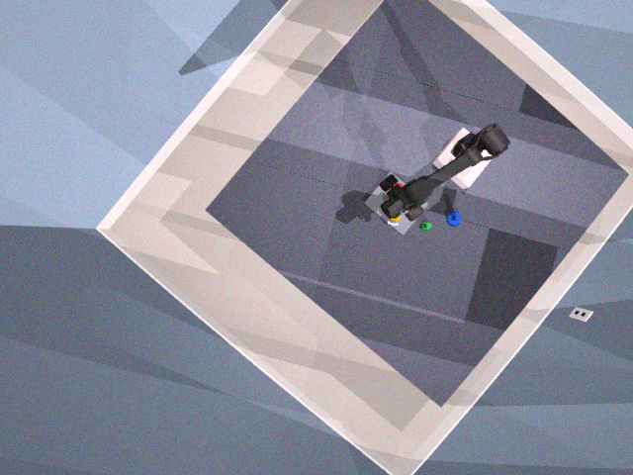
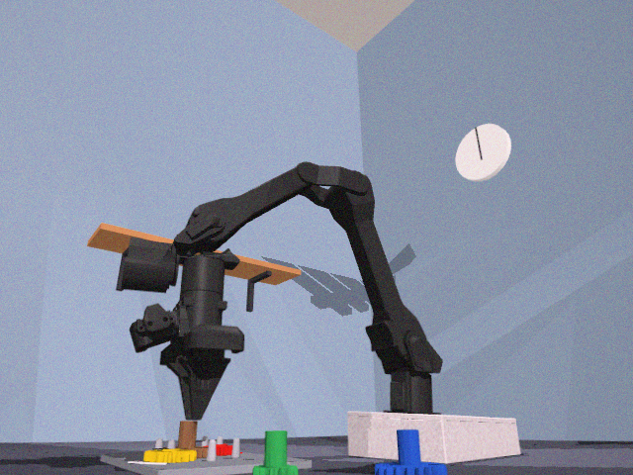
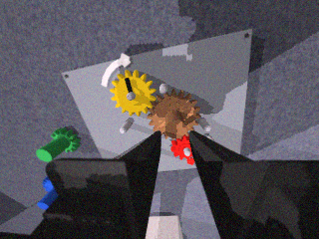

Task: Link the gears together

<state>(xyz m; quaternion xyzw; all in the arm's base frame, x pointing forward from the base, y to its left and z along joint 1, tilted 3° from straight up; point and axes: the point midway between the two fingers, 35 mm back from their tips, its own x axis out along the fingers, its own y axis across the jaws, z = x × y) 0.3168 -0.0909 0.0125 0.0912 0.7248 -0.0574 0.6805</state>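
The brown gear is 2 cm below my gripper tip. From my gripper tip the other things lie so: green gear (17 cm to the left, 3 cm below); red gear (4 cm behind, 3 cm below, 1 cm to the right); yellow gear (4 cm to the left, 4 cm ahead, 3 cm below).
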